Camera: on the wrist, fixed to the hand. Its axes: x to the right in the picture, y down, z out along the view.
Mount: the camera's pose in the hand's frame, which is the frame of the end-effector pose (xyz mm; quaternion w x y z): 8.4 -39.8 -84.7 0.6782 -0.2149 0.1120 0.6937
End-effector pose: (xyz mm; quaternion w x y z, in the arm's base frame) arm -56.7 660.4 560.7 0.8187 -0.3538 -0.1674 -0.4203
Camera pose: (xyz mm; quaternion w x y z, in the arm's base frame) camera -85.8 578.9 524.2 0.7895 -0.4849 0.3139 0.2073
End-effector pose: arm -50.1 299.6 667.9 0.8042 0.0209 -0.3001 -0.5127
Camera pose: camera -37.3 250.5 588.8 0.9392 -0.3094 -0.0178 0.1480
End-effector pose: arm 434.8 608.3 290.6 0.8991 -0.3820 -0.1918 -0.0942
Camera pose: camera 453.0 519.4 266.3 0.6145 -0.5748 0.2559 0.4758
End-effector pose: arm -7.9 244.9 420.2 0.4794 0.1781 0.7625 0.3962
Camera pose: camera -81.5 188.9 403.6 0.0032 0.5024 0.3622 0.7851
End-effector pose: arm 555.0 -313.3 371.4 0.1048 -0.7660 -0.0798 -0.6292
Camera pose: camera 466.3 -297.1 397.8 0.3519 -0.5269 0.6242 -0.4570
